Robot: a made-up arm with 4 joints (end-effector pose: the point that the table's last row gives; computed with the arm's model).
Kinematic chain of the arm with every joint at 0, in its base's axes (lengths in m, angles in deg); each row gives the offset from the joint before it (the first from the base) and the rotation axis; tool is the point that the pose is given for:
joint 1: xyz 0 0 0.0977 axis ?
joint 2: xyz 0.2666 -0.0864 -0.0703 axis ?
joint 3: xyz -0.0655 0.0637 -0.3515 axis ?
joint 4: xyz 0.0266 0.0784 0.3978 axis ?
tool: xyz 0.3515 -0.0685 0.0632
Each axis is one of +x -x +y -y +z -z.
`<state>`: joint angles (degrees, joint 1 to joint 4).
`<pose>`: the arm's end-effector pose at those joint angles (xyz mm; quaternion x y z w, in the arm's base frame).
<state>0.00 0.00 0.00 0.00</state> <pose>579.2 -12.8 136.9 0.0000 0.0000 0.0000 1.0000</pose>
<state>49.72 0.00 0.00 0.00</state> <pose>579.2 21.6 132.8 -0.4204 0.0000 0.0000 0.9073</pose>
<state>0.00 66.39 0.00 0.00</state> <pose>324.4 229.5 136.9 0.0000 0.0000 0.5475 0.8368</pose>
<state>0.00 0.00 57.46 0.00</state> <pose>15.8 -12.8 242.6 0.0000 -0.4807 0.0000 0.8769</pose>
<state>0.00 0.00 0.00 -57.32</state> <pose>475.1 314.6 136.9 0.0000 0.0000 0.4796 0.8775</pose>
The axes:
joint 1: -x
joint 2: +z
joint 3: -y
joint 4: -z

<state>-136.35 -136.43 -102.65 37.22</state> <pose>-56.0 699.0 510.8 -0.2532 -0.7673 -0.2377 0.5391</pose>
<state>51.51 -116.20 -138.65 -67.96</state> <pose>631.4 -931.5 -200.2 0.7021 -0.0933 -0.1152 0.6965</pose>
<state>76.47 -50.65 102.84 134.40</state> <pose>-69.4 -710.9 -306.8 0.4269 -0.8428 -0.1291 0.3014</pose>
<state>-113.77 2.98 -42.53 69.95</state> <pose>584.3 239.9 -104.5 0.5332 0.5900 -0.0366 0.6052</pose>
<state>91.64 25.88 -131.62 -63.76</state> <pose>185.8 -919.6 -225.2 -0.0021 0.8084 -0.4175 0.4149</pose>
